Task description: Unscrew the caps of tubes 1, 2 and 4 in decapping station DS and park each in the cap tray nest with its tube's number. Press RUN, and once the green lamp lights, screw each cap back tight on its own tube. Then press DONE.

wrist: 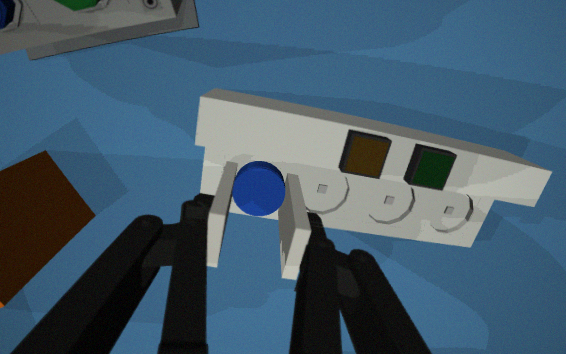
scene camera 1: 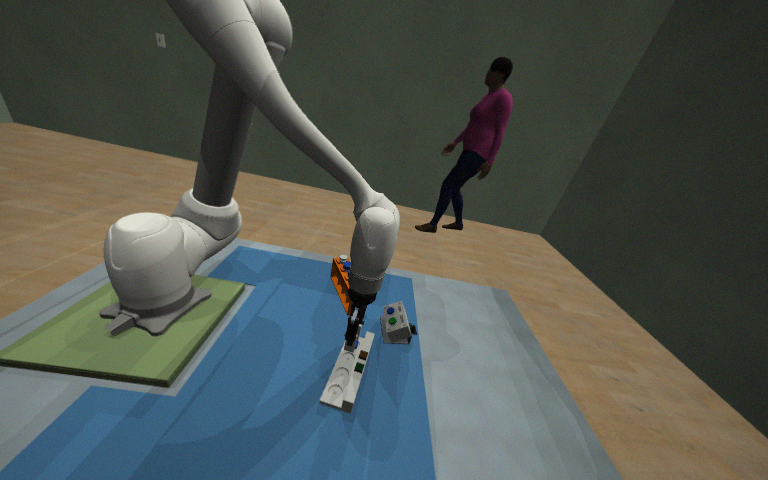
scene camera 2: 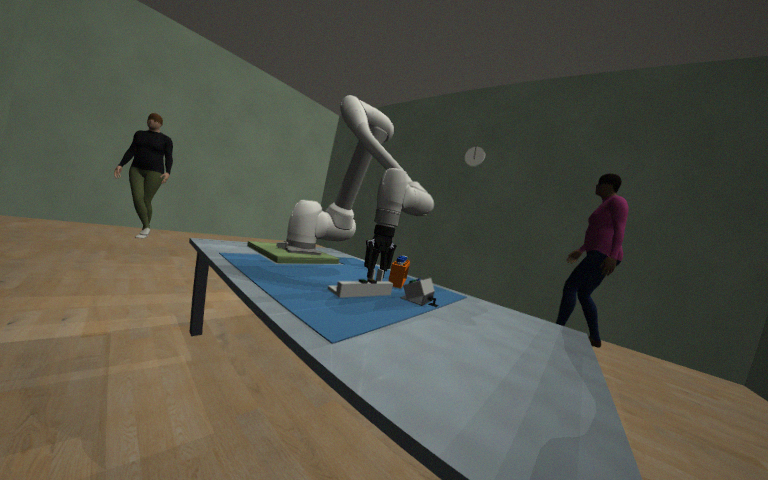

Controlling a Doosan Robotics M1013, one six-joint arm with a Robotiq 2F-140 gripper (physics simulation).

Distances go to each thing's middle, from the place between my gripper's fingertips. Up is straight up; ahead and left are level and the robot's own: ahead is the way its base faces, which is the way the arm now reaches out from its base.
My gripper is now 130 mm to the right of the grey button box [scene camera 1: 401,332], 130 mm short of it and 30 mm below it.
